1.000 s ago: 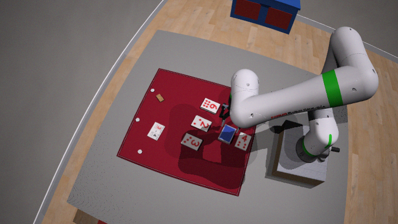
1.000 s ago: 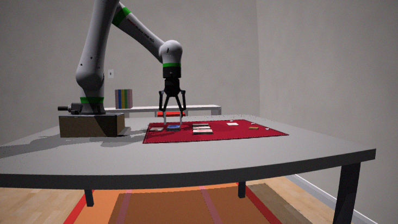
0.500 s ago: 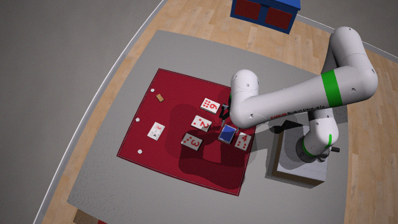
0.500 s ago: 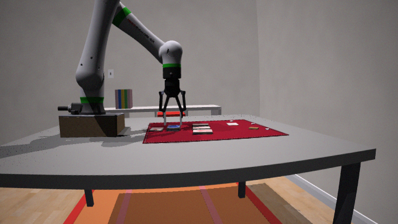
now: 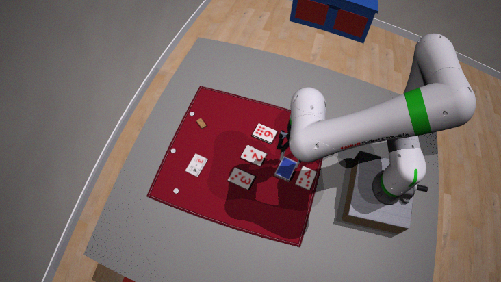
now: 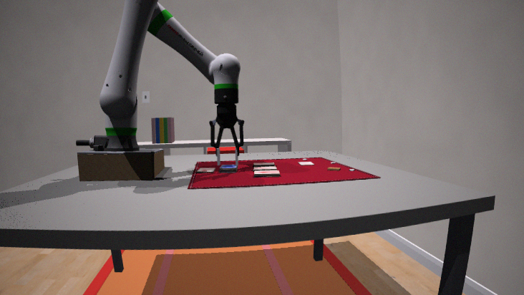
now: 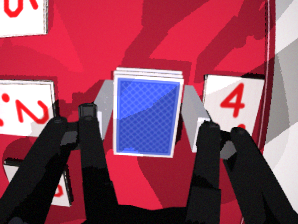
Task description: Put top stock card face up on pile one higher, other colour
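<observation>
Right now my hand is 40 mm above the black 5 card, 30 mm to the right of it and 10 mm short of it. Round my hand: red card cloth: 180 mm ahead, 70 mm below, 20 mm to the left; then brown block: 400 mm ahead, 100 mm to the right, 50 mm below.
</observation>
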